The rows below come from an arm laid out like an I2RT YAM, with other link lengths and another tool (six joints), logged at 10 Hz.
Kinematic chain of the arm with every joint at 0, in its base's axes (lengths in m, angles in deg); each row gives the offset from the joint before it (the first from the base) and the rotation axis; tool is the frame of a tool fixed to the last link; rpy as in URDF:
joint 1: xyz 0 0 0.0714 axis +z
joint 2: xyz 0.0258 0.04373 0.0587 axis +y
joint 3: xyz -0.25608 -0.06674 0 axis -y
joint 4: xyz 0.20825 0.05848 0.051 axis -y
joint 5: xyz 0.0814 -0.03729 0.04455 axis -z
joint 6: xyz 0.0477 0 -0.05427 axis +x
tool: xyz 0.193 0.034 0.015 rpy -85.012 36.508 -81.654
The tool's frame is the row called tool.
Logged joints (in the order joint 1, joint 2, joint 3, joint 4, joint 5, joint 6), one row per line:
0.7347 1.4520 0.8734 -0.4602 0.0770 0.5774
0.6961 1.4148 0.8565 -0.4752 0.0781 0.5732
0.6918 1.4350 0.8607 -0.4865 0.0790 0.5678
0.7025 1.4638 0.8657 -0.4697 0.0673 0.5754
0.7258 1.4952 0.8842 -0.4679 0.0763 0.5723
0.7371 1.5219 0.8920 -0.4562 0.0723 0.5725
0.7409 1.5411 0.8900 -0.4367 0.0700 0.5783
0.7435 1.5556 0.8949 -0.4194 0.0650 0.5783
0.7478 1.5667 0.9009 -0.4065 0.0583 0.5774
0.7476 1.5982 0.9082 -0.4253 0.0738 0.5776
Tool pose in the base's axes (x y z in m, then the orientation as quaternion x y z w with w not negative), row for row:
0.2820 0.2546 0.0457 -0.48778 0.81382 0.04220 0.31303
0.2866 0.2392 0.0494 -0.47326 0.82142 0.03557 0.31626
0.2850 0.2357 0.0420 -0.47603 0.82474 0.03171 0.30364
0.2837 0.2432 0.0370 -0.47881 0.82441 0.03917 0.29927
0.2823 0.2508 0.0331 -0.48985 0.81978 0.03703 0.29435
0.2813 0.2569 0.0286 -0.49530 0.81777 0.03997 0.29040
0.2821 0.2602 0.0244 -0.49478 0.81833 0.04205 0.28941
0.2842 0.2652 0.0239 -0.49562 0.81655 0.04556 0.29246
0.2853 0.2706 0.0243 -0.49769 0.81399 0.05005 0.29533
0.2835 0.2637 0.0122 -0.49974 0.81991 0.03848 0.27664
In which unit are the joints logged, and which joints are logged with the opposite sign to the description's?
The joints are logged in radians. Opposite sign: none.
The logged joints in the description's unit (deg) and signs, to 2 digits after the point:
42.10 83.19 50.04 -26.37 4.41 33.08
39.88 81.06 49.07 -27.23 4.47 32.84
39.64 82.22 49.31 -27.87 4.53 32.53
40.25 83.87 49.60 -26.91 3.86 32.97
41.59 85.67 50.66 -26.81 4.37 32.79
42.23 87.20 51.11 -26.14 4.14 32.80
42.45 88.30 50.99 -25.02 4.01 33.13
42.60 89.13 51.27 -24.03 3.72 33.13
42.85 89.77 51.62 -23.29 3.34 33.08
42.83 91.57 52.04 -24.37 4.23 33.09

